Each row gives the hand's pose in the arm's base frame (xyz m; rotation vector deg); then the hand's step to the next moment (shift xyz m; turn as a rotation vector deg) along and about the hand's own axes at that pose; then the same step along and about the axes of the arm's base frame.
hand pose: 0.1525 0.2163 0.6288 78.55 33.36 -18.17
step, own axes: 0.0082 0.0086 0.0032 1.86 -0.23 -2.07
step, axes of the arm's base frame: 0.0120 -0.0005 0.0028 0.98 2.20 -1.42
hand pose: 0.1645 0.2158 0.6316 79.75 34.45 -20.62
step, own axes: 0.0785 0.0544 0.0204 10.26 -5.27 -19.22
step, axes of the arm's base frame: 0.0976 -0.0028 -0.0011 1.70 19.14 -11.54
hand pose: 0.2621 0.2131 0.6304 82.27 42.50 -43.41
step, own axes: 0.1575 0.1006 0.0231 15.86 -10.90 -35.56
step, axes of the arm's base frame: 0.1724 -0.0249 -0.0715 0.42 35.44 -19.46
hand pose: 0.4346 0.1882 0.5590 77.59 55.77 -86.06
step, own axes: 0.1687 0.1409 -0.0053 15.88 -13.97 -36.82
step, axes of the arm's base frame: 0.1297 -0.0564 -0.1683 -2.10 37.61 -19.61
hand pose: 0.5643 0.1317 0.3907 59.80 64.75 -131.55
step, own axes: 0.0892 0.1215 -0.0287 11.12 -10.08 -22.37
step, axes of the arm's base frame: 0.0281 -0.0517 -0.1417 -3.20 23.80 -12.20
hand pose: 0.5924 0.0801 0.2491 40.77 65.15 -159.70
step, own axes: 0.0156 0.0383 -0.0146 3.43 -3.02 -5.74
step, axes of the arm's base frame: 0.0000 -0.0161 -0.0408 -1.43 6.50 -3.10
